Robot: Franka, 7 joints.
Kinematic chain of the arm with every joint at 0, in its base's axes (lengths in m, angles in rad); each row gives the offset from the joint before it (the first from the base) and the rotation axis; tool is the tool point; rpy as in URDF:
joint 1: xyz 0 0 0.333 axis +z
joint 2: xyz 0 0 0 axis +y
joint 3: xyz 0 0 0.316 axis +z
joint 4: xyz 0.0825 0 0 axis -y
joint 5: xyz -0.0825 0 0.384 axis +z
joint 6: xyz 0 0 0 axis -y
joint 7: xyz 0.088 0 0 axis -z
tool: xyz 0 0 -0.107 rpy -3.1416 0 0
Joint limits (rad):
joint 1: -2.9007..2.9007
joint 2: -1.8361..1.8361
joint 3: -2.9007..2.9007
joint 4: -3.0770..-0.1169
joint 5: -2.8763..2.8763
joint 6: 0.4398..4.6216
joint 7: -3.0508..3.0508
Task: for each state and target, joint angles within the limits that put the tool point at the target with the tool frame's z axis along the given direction. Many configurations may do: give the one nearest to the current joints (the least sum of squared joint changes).
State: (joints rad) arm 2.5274 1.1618 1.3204 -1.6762 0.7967 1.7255 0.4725
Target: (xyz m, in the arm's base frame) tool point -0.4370 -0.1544 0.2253 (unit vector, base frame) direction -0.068 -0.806 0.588
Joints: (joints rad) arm 2.0035 1.1249 1.1725 -2.3950 1.3312 1.8862 0.4725
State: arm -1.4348 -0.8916 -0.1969 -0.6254 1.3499 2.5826 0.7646
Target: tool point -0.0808 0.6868 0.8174 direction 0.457 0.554 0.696
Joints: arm -1.4904 -1.4106 -0.0105 -0.7320 1.5083 2.6096 0.7646
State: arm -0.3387 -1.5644 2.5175 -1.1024 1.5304 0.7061 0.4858
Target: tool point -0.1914 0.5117 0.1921 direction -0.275 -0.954 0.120
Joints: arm -0.8005 -1.1046 2.3293 -1.4004 0.9815 0.4398 0.4858
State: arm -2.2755 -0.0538 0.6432 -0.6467 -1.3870 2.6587 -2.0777
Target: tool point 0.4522 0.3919 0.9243 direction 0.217 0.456 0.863
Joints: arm -2.2672 -0.8403 0.5818 -0.1840 -1.4998 2.8578 -2.0777
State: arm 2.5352 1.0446 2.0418 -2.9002 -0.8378 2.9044 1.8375
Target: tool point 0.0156 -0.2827 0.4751 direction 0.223 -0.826 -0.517
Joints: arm 2.1299 1.1854 2.4189 -2.9884 -1.2205 2.8162 1.8375
